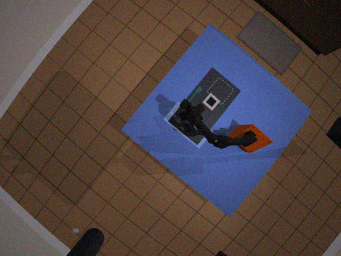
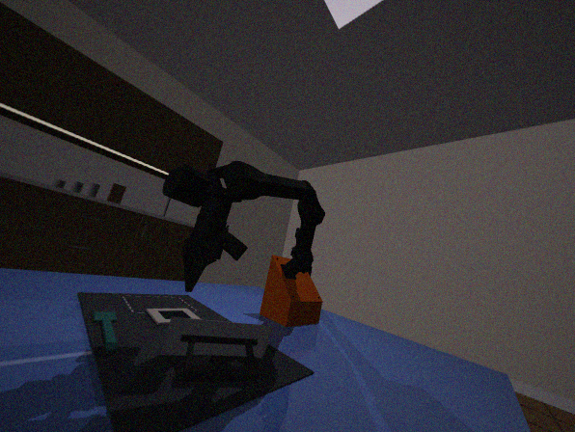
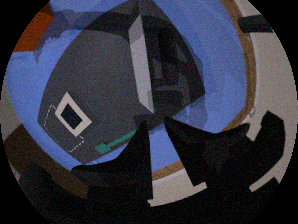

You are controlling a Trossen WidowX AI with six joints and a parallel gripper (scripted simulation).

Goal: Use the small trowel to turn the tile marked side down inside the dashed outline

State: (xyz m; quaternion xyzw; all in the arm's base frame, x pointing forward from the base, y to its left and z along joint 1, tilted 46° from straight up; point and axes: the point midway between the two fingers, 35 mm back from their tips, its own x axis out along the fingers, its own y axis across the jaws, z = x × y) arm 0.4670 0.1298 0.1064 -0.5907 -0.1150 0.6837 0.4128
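The dark mat lies 7 cm behind my gripper tip, 16 cm to the right of it and 14 cm below it. Also, from my gripper tip: teal T-shaped trowel (7 cm ahead, 18 cm to the right, 12 cm below); tile (9 cm behind, 22 cm to the right, 12 cm below).
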